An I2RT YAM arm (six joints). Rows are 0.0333 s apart.
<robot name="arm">
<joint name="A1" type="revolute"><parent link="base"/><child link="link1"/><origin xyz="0.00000 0.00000 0.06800" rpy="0.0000 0.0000 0.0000"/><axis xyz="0 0 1"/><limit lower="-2.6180" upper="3.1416"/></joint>
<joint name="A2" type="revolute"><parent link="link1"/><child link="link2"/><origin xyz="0.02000 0.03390 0.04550" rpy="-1.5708 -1.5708 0.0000"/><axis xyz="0 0 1"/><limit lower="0.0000" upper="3.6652"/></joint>
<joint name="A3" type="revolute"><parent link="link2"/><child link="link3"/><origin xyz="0.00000 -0.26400 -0.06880" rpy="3.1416 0.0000 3.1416"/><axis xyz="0 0 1"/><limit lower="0.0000" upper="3.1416"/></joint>
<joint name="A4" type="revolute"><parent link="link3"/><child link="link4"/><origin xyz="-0.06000 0.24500 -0.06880" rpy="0.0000 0.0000 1.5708"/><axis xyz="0 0 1"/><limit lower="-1.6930" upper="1.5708"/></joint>
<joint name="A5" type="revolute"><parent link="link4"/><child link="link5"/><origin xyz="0.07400 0.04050 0.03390" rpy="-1.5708 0.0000 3.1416"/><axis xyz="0 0 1"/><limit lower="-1.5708" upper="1.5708"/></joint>
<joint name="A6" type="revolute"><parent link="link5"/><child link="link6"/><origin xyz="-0.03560 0.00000 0.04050" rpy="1.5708 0.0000 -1.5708"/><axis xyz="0 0 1"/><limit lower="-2.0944" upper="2.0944"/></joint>
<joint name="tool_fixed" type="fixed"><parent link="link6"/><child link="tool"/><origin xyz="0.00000 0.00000 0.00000" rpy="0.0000 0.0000 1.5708"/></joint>
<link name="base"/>
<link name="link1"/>
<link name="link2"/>
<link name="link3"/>
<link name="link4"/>
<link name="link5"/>
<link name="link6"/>
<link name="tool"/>
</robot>
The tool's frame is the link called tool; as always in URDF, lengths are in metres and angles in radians.
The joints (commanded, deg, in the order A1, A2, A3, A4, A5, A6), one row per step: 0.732 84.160 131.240 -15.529 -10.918 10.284; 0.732 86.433 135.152 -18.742 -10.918 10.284; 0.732 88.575 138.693 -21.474 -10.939 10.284; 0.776 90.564 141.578 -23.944 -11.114 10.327; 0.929 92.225 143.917 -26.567 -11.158 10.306; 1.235 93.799 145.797 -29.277 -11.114 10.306; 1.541 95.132 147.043 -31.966 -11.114 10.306; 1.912 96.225 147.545 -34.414 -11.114 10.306; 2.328 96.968 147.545 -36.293 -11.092 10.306; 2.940 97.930 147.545 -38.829 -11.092 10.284; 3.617 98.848 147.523 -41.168 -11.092 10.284; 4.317 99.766 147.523 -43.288 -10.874 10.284; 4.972 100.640 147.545 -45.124 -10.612 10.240; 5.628 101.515 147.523 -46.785 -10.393 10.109; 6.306 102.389 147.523 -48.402 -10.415 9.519; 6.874 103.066 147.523 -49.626 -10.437 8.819; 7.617 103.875 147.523 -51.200 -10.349 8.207; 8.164 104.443 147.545 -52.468 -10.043 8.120
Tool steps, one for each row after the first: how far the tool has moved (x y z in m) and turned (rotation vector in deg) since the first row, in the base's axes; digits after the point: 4 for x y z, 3 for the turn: 0.0056 0.0001 0.0017 -0.020 1.574 0.000; 0.0112 0.0002 0.0027 -0.048 2.907 0.018; 0.0182 0.0005 0.0018 -0.118 4.488 0.236; 0.0247 0.0013 -0.0004 -0.188 6.428 0.418; 0.0325 0.0027 -0.0044 -0.222 8.832 0.686; 0.0409 0.0042 -0.0100 -0.296 11.607 0.992; 0.0500 0.0061 -0.0170 -0.399 14.644 1.362; 0.0575 0.0083 -0.0236 -0.509 17.264 1.753; 0.0670 0.0116 -0.0326 -0.728 20.754 2.347; 0.0755 0.0154 -0.0412 -0.971 24.027 3.008; 0.0836 0.0194 -0.0495 -1.179 27.061 3.476; 0.0908 0.0232 -0.0572 -1.434 29.733 3.835; 0.0978 0.0273 -0.0648 -1.819 32.252 4.206; 0.1044 0.0317 -0.0723 -2.743 34.583 4.721; 0.1092 0.0354 -0.0782 -3.730 36.291 5.123; 0.1147 0.0403 -0.0854 -4.730 38.489 5.620; 0.1183 0.0438 -0.0908 -5.099 40.261 5.824
